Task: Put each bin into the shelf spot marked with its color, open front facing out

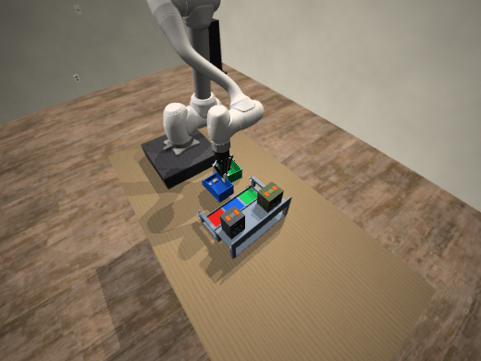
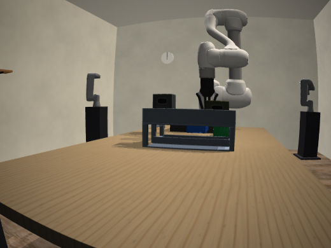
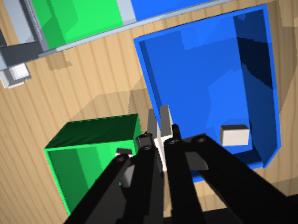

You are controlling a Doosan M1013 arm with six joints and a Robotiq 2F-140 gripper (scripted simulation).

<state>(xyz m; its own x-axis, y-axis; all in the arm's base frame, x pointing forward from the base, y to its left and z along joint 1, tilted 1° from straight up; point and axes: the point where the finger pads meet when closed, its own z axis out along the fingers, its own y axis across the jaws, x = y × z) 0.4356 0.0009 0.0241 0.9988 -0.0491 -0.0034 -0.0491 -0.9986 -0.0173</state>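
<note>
The blue bin lies 10 mm behind my hand, 50 mm to the right of it and 40 mm below it. The rest, counted from my hand: olive box: 290 mm ahead, 50 mm to the left, 40 mm above; black box: 270 mm ahead, 180 mm to the right, 50 mm above; green bin: 90 mm behind, 100 mm to the left, 70 mm below.
</note>
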